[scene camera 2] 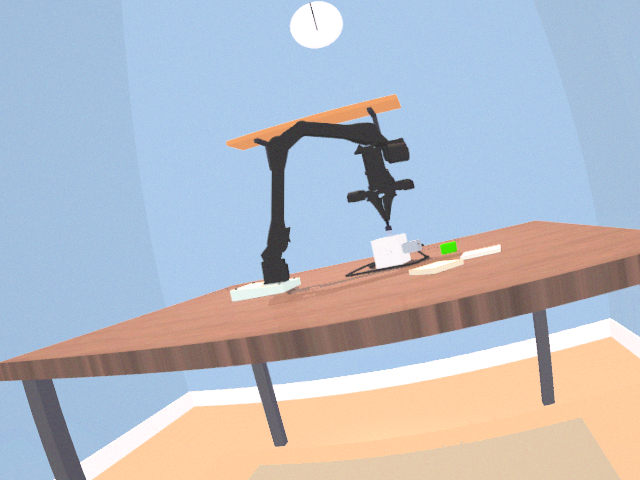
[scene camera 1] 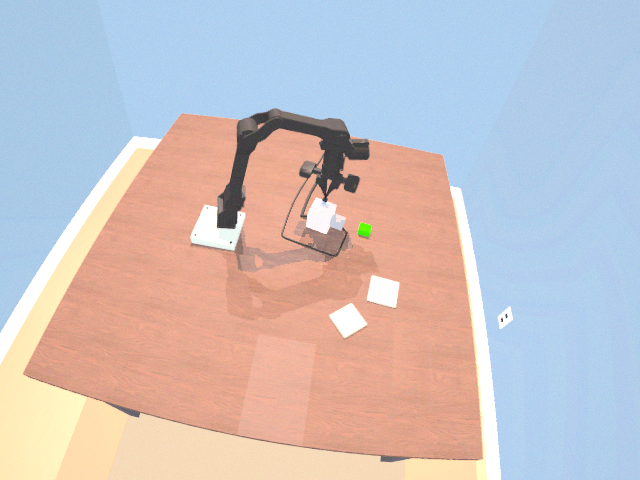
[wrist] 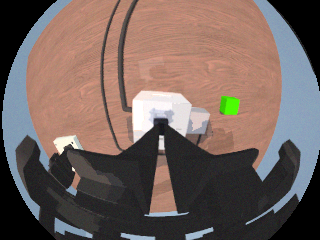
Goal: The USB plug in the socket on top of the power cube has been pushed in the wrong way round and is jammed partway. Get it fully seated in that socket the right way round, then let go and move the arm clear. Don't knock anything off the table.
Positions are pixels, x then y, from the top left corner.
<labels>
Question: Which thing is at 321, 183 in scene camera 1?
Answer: The gripper.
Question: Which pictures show the gripper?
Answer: Scene camera 2, scene camera 1 and the wrist view: all of them.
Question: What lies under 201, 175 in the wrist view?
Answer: The gripper.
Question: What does the gripper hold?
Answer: A small usb plug.
</labels>
